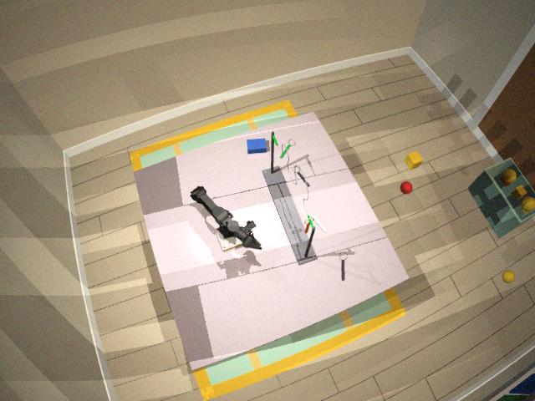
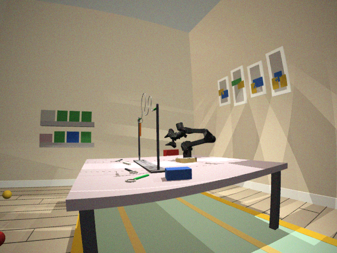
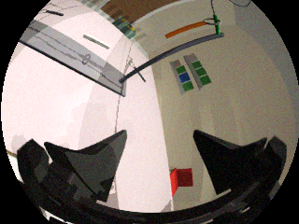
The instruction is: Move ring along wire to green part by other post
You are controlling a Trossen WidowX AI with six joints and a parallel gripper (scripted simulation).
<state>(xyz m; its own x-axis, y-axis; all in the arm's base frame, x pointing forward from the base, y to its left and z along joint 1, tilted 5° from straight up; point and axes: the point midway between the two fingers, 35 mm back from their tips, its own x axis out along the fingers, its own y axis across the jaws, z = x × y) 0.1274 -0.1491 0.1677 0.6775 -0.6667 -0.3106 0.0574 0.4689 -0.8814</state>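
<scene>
Right now my gripper tip is 23 cm short of the orange-handled ring and 15 cm below it. Round my gripper tip: white stick (37 cm ahead, 12 cm to the left, 18 cm below); blue block (15 cm ahead, 73 cm to the left, 16 cm below); dark-handled ring (43 cm ahead, 15 cm to the right, 18 cm below).
</scene>
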